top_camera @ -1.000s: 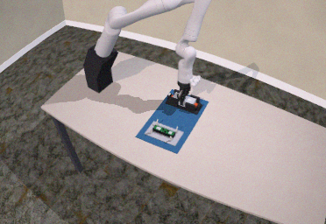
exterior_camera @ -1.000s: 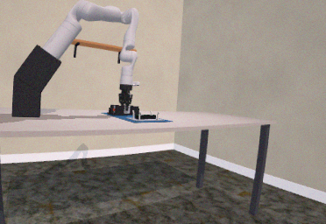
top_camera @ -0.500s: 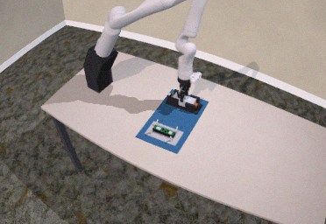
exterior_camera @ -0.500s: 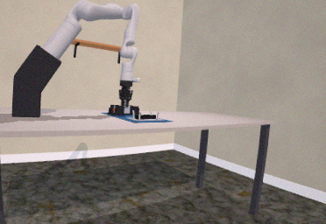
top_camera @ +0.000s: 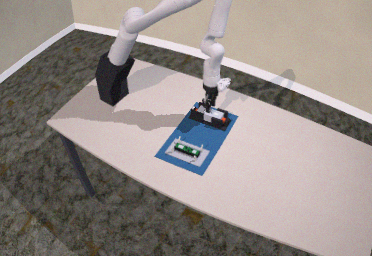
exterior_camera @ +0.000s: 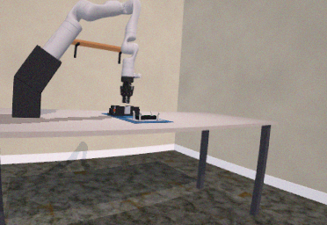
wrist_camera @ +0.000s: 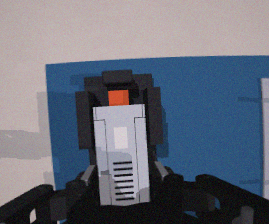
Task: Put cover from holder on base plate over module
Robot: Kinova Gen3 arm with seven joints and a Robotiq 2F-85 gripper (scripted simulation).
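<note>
My hand is 60 mm above the light grey cover.
</note>
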